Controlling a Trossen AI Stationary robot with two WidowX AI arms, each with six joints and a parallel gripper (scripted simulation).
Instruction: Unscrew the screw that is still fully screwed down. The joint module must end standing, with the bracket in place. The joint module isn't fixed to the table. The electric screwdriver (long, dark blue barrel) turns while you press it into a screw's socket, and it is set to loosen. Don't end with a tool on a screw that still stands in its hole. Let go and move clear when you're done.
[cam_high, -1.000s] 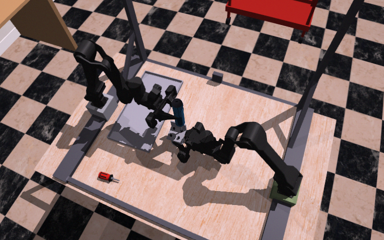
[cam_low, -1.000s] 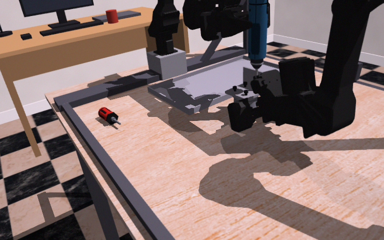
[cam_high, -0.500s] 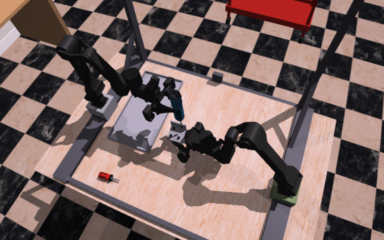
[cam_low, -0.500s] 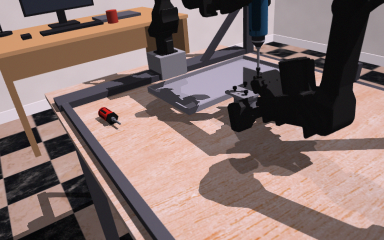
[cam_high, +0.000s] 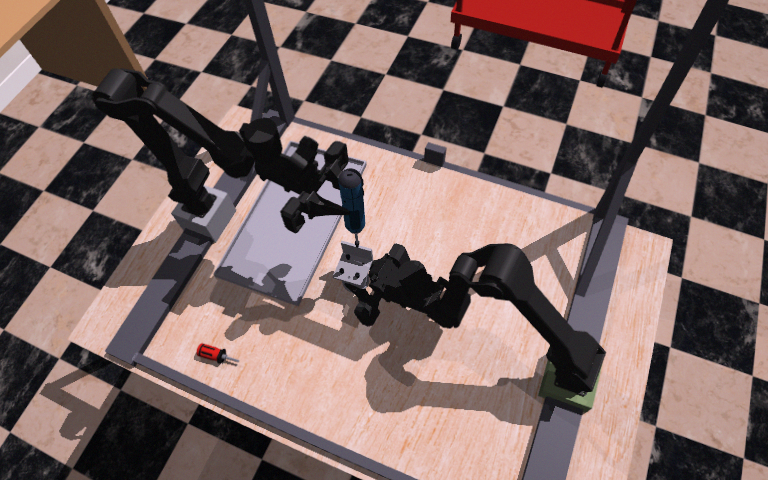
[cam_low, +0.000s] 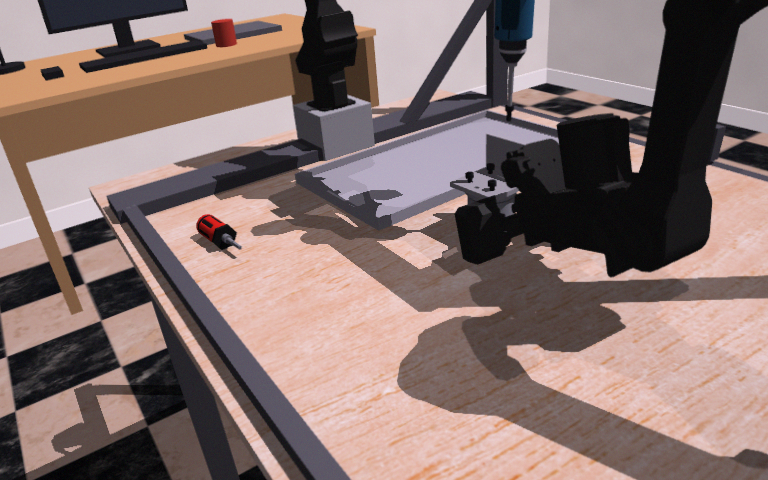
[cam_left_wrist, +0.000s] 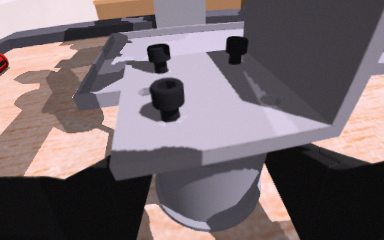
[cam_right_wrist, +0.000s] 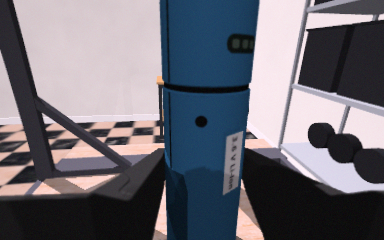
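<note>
Right now my left hand is 30 mm to the left of the joint module and 10 mm above it. Round my left hand: screw (20 mm behind, 20 mm to the right, 110 mm above); grey bracket (30 mm to the right, 30 mm above); bit (20 mm behind, 20 mm to the right, 140 mm above).
</note>
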